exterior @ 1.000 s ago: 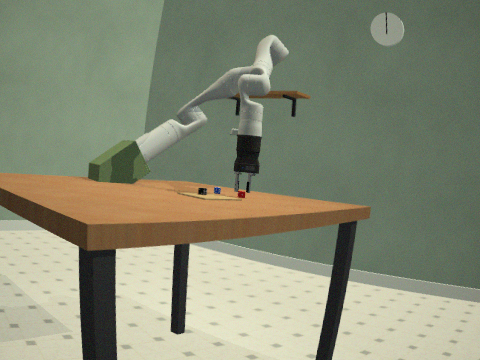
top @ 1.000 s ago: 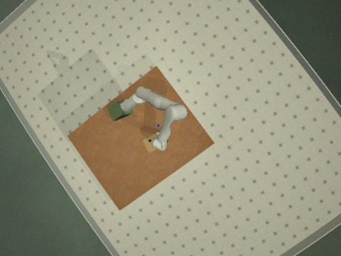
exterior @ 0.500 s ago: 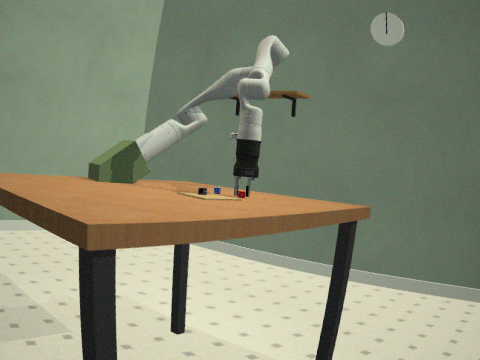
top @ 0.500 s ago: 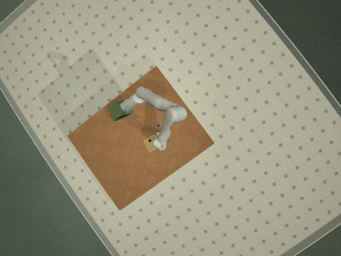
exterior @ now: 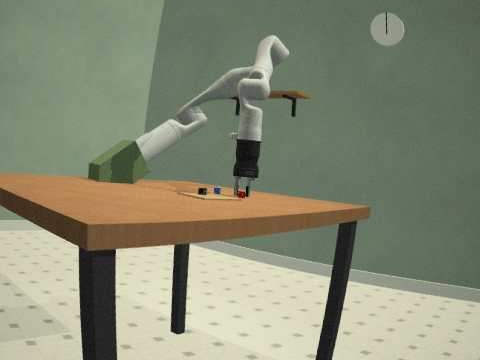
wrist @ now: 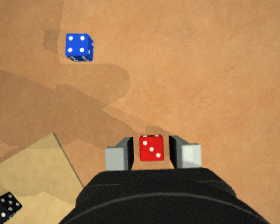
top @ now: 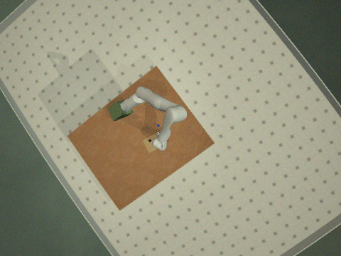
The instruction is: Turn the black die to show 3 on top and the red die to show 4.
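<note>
Right now the red die is 10 mm below my hand. From my hand the other things lie so: tan mat 140 mm to the right, 20 mm below; then blue die 110 mm behind, 10 mm below; then black die 30 mm behind, 140 mm to the right, 10 mm below.
</note>
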